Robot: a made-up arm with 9 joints. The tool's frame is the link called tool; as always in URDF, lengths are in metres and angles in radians. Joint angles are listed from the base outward.
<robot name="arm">
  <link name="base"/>
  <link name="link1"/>
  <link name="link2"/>
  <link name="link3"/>
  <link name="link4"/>
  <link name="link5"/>
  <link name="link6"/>
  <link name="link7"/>
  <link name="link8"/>
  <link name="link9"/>
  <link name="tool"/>
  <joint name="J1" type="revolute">
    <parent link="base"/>
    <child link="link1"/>
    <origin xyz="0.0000 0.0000 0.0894" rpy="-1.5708 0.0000 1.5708"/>
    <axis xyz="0 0 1"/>
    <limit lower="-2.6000" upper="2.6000"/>
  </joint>
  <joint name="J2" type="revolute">
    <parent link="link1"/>
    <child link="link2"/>
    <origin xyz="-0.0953 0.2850 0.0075" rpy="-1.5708 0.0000 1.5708"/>
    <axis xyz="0 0 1"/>
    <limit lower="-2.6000" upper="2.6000"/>
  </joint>
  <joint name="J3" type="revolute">
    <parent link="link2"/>
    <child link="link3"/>
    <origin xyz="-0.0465 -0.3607 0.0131" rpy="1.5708 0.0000 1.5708"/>
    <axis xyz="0 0 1"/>
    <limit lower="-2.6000" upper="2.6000"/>
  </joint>
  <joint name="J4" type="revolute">
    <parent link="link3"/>
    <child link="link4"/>
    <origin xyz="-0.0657 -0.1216 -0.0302" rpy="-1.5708 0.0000 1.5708"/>
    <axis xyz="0 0 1"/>
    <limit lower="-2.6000" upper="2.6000"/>
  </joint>
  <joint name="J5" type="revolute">
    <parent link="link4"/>
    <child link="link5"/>
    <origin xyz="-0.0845 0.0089 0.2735" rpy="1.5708 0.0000 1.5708"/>
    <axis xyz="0 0 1"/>
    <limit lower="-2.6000" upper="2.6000"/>
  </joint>
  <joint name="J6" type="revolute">
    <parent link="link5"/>
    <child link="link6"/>
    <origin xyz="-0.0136 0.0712 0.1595" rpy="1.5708 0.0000 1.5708"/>
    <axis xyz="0 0 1"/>
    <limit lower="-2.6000" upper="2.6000"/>
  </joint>
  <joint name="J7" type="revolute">
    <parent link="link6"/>
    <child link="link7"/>
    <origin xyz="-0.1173 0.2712 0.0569" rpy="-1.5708 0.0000 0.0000"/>
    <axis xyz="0 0 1"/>
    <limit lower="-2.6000" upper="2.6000"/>
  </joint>
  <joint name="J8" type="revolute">
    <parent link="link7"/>
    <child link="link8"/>
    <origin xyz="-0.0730 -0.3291 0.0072" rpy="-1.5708 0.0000 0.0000"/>
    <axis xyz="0 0 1"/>
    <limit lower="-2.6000" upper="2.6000"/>
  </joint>
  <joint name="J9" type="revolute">
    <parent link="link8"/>
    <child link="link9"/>
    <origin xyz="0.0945 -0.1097 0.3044" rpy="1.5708 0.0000 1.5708"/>
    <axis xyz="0 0 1"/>
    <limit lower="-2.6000" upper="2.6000"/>
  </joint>
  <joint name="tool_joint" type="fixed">
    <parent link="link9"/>
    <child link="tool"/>
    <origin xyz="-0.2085 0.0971 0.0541" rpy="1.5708 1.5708 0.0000"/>
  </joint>
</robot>
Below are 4 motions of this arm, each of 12 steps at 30 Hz.
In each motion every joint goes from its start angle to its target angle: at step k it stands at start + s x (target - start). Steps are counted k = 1, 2, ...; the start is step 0. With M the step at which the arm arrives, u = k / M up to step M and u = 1 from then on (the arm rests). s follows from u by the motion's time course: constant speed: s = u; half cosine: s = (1 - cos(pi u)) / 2; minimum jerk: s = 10 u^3 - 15 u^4 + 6 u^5.
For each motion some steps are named. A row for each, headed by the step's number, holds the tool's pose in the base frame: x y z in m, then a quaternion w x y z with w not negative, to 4 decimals.
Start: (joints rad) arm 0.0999 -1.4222 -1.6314 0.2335 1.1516 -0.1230 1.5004 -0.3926 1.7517
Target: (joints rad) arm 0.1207 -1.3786 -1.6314 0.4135 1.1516 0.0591 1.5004 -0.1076 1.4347
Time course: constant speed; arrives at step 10
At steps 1, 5, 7, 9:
1: 0.0367 -0.6113 -0.2616 0.8008 -0.1082 -0.2654 -0.5259
5: 0.1226 -0.5793 -0.2622 0.8060 0.0217 -0.3098 -0.5039
7: 0.1656 -0.5602 -0.2555 0.8036 0.0863 -0.3310 -0.4871
9: 0.2079 -0.5389 -0.2441 0.7979 0.1502 -0.3511 -0.4664

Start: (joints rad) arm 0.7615 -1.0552 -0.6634 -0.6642 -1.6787 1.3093 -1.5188 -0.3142 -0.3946
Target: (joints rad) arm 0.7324 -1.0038 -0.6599 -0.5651 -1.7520 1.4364 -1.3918 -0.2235 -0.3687
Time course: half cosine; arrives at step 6
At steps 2, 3, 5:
2: -0.7881 -0.0011 0.3323 0.5647 -0.4304 -0.5793 -0.4003
3: -0.7939 -0.0031 0.3329 0.5540 -0.4376 -0.5846 -0.3998
5: -0.8037 -0.0071 0.3339 0.5350 -0.4502 -0.5943 -0.3974

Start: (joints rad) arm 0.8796 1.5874 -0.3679 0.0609 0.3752 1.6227 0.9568 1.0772 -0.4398
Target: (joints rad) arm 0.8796 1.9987 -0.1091 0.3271 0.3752 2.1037 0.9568 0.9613 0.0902
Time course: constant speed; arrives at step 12
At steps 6, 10, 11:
6: 0.1550 -0.5315 -0.3960 0.2690 -0.3473 -0.2803 0.8535
10: 0.2036 -0.4863 -0.3823 0.1826 -0.4625 -0.3625 0.7883
11: 0.2145 -0.4740 -0.3796 0.1607 -0.4879 -0.3811 0.7687

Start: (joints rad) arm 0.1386 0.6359 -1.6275 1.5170 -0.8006 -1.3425 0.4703 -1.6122 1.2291
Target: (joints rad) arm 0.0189 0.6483 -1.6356 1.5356 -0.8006 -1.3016 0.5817 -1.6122 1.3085
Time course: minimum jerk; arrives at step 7
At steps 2, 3, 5, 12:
2: -1.1617 -0.5363 -0.2382 0.2909 0.8759 0.3540 0.1512
3: -1.1597 -0.5253 -0.2682 0.3008 0.8731 0.3476 0.1626
5: -1.1539 -0.4988 -0.3324 0.3224 0.8664 0.3324 0.1867
12: -1.1519 -0.4903 -0.3510 0.3288 0.8644 0.3276 0.1936

